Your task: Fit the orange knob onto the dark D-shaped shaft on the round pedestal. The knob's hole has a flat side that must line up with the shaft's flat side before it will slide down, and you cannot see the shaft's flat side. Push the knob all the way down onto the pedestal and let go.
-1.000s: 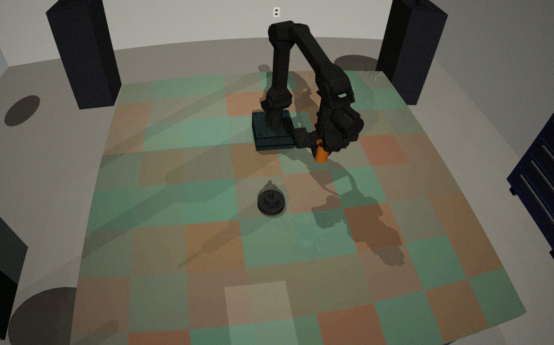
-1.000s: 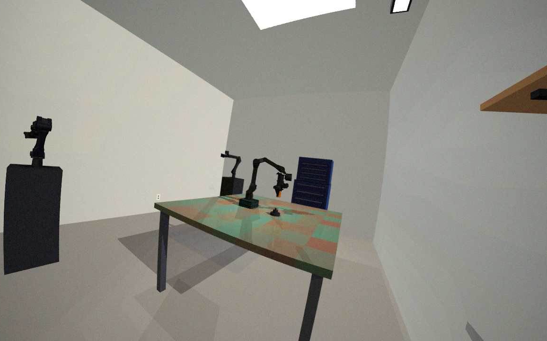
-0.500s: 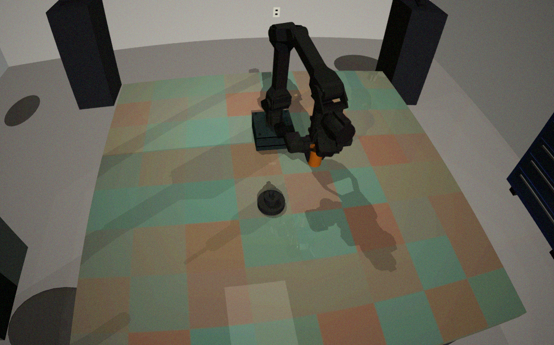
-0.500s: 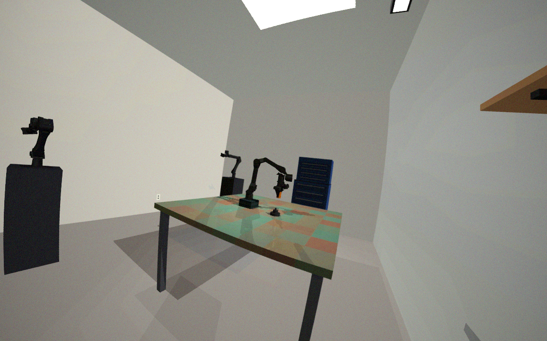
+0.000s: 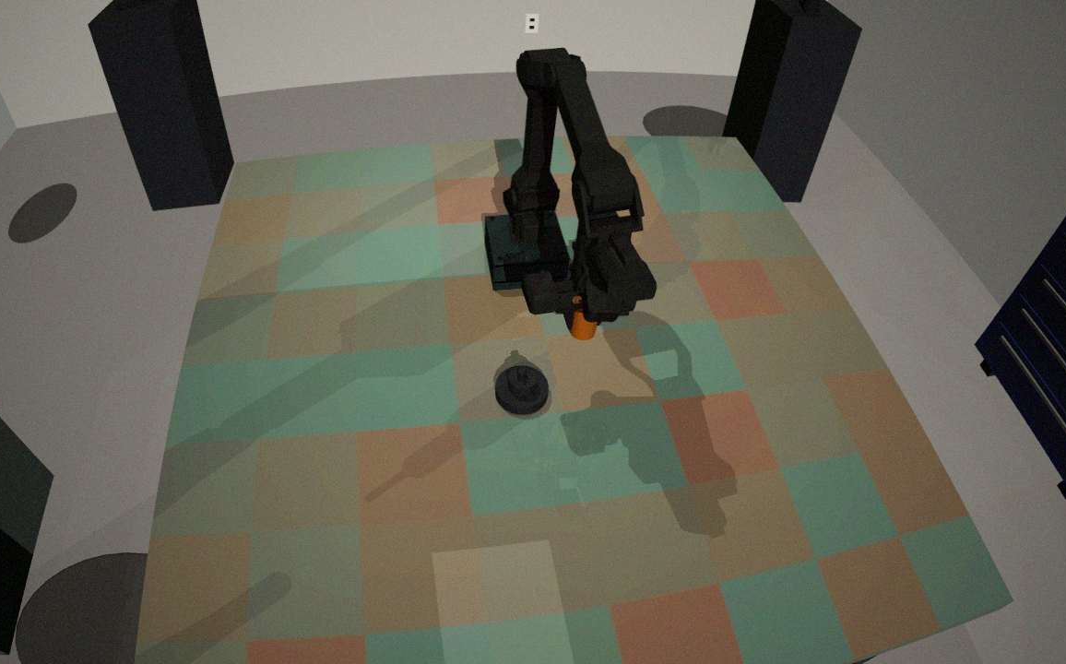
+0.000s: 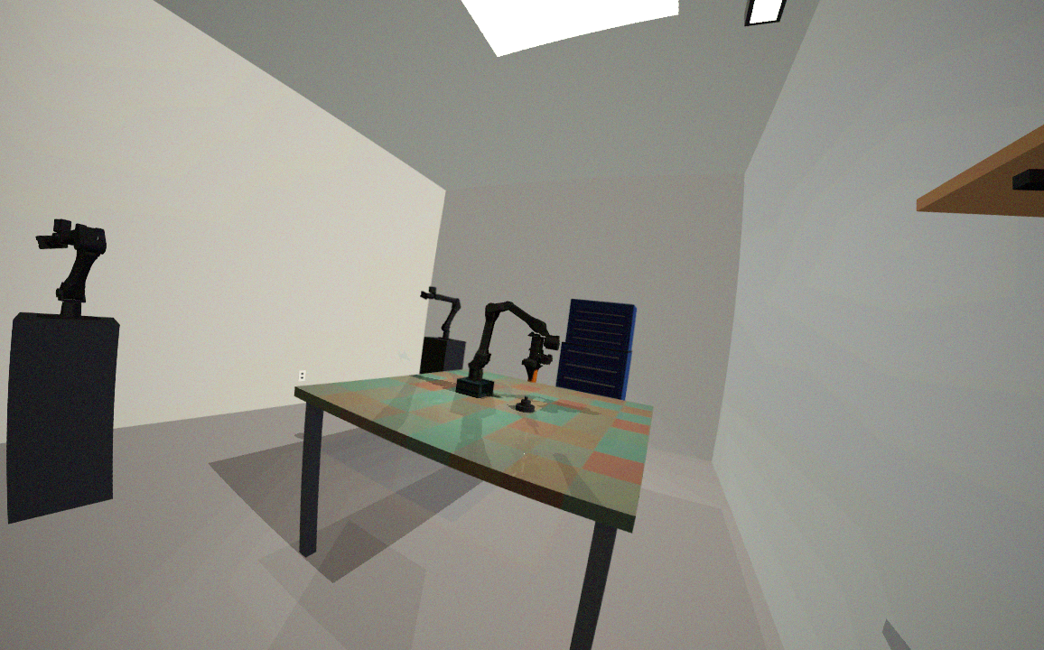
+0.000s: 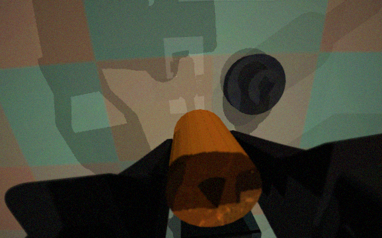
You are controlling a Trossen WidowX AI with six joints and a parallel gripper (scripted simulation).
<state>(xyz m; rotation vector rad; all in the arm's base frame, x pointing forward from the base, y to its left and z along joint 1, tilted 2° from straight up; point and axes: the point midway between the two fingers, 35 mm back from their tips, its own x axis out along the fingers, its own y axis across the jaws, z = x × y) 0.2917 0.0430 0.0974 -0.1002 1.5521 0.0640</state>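
My gripper tip is now 3 cm short of the pedestal, 9 cm to the left of it and 9 cm above it. The rest, counted from my gripper tip: orange knob: 2 cm above.
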